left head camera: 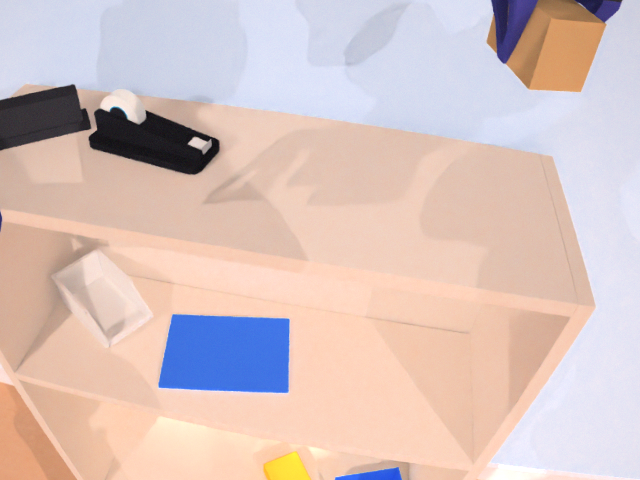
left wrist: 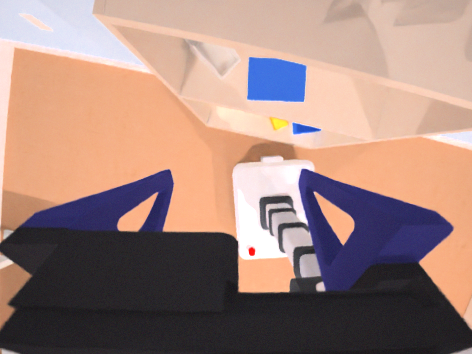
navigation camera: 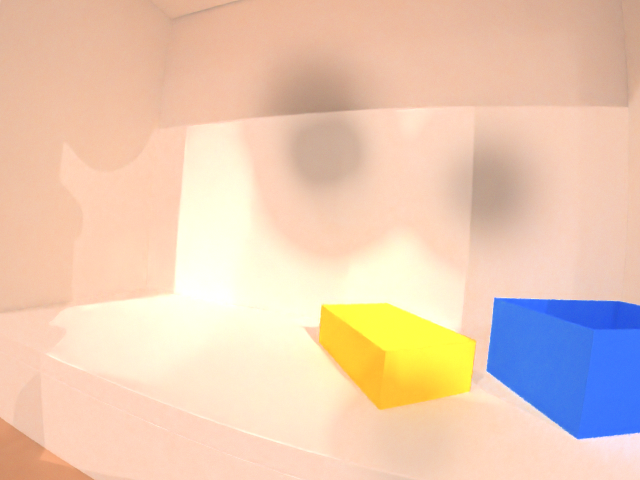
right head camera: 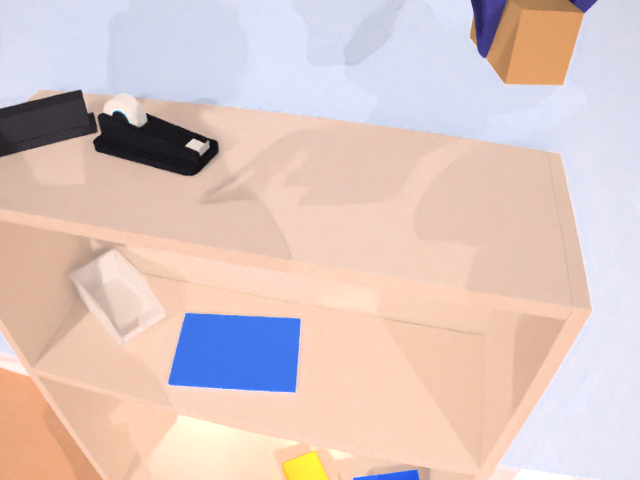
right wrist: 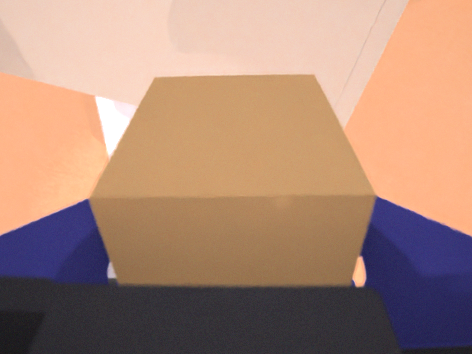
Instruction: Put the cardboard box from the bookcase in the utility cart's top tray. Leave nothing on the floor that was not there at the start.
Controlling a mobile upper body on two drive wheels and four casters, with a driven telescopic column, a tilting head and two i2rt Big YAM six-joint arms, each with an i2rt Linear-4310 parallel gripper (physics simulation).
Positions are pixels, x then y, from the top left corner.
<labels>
blue book: left head camera; left wrist 270,79; right head camera; not seen in the navigation camera view (out of frame); not seen in the right wrist view (out of frame)
pale holder: left head camera 98,293; left wrist; right head camera; not seen in the navigation camera view (out of frame); not seen in the right wrist view (out of frame)
same spot on pale holder: (right head camera: 113,290) = (left wrist: 207,44)
same spot on blue book: (right head camera: 256,353) = (left head camera: 247,354)
</labels>
